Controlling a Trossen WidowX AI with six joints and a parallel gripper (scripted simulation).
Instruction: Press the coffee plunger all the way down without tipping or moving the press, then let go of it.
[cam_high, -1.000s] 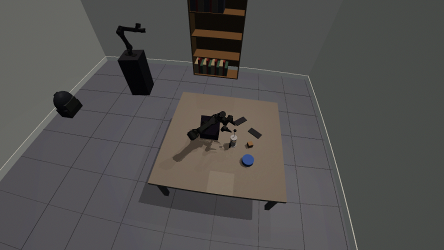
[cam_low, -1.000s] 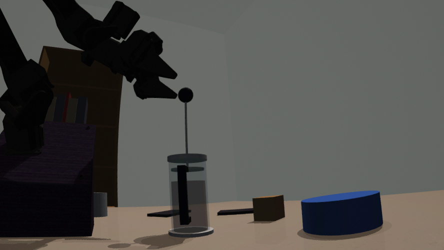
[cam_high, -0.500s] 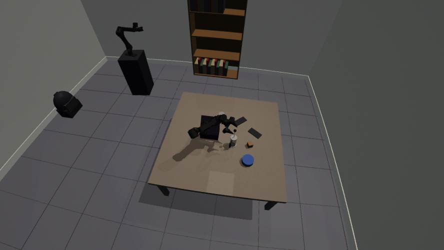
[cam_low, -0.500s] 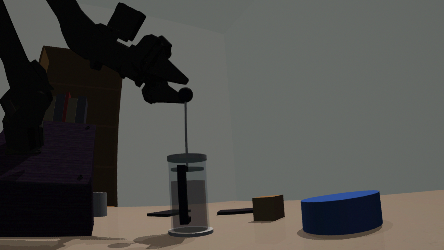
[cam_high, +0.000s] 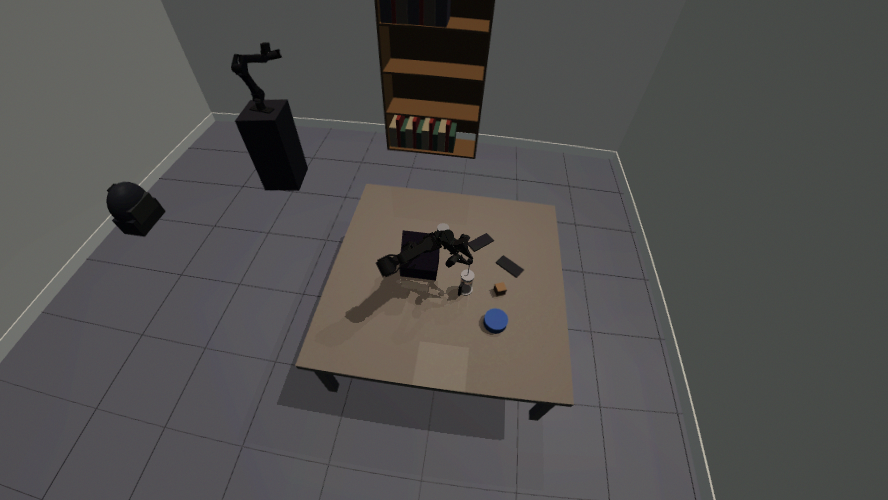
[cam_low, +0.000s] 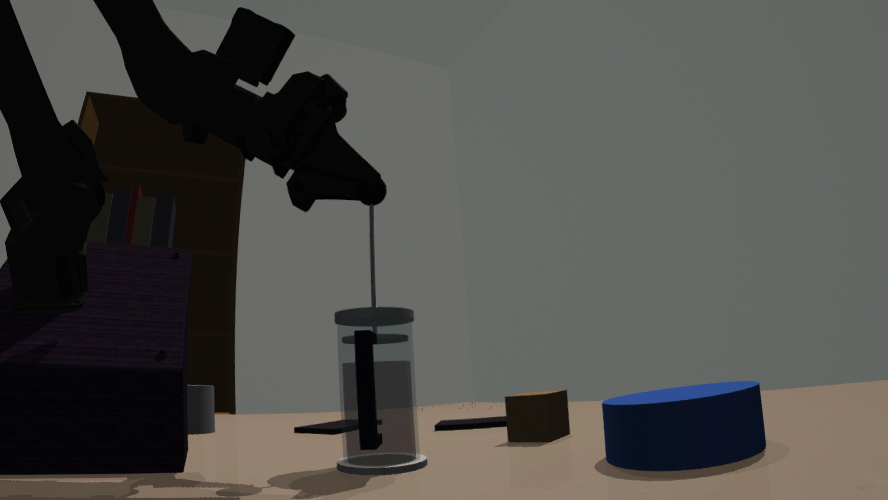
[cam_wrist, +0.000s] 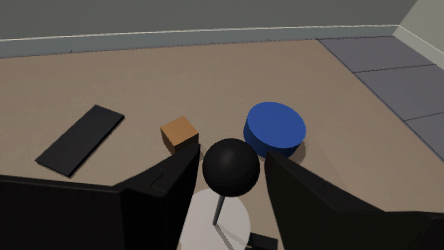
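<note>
Now: gripper tip 13 cm above the glass french press, 1 cm to the left of it and 1 cm past it. The rest, counted from my gripper tip: orange cube 23 cm below, 18 cm ahead, 1 cm to the right.
</note>
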